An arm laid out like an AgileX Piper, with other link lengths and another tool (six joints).
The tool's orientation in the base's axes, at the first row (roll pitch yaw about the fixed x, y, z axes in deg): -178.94 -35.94 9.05
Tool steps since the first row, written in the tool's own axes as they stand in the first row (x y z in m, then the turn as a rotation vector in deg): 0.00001 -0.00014 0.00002 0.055 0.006 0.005; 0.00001 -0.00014 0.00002 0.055 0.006 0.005; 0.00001 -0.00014 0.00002 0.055 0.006 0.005; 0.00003 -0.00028 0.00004 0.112 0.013 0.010; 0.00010 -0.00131 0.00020 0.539 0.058 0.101; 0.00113 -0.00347 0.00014 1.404 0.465 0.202; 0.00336 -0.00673 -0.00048 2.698 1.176 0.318; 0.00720 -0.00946 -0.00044 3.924 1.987 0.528
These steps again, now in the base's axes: 0.00000 0.00014 -0.00001 0.048 0.002 0.028; 0.00000 0.00014 -0.00001 0.048 0.002 0.028; 0.00000 0.00014 -0.00001 0.048 0.002 0.028; 0.00000 0.00028 -0.00001 0.098 0.003 0.057; -0.00002 0.00133 -0.00008 0.499 0.023 0.234; 0.00040 0.00358 0.00060 1.317 -0.257 0.654; 0.00128 0.00701 0.00246 2.538 -0.780 1.309; 0.00391 0.01019 0.00472 3.776 -1.400 1.846
